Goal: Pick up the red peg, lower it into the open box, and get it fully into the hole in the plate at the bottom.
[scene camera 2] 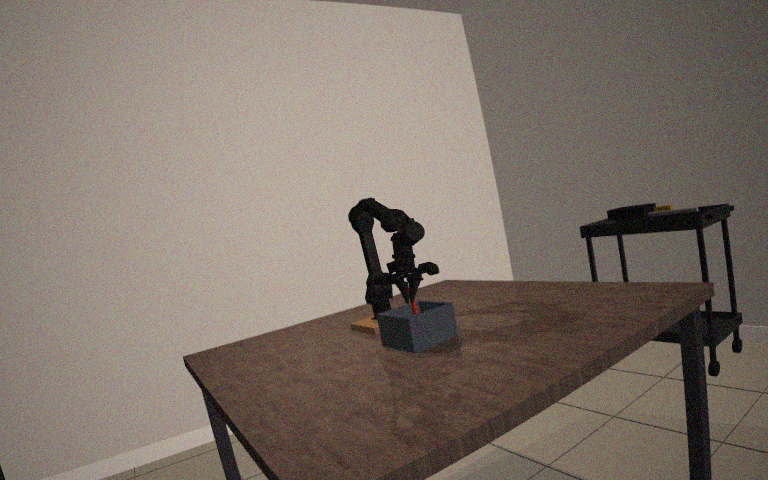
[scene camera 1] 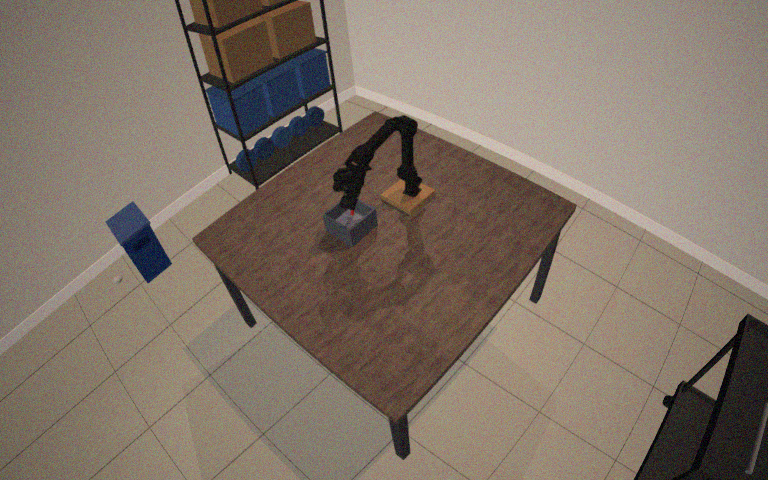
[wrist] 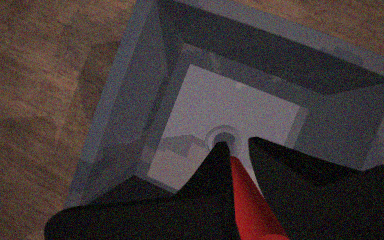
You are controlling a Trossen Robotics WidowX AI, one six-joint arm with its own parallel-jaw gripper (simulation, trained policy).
blue-grey box: scene camera 2; scene camera 1; wrist 329,76
same spot on blue-grey box: [scene camera 2: 435,323] = [scene camera 1: 337,229]
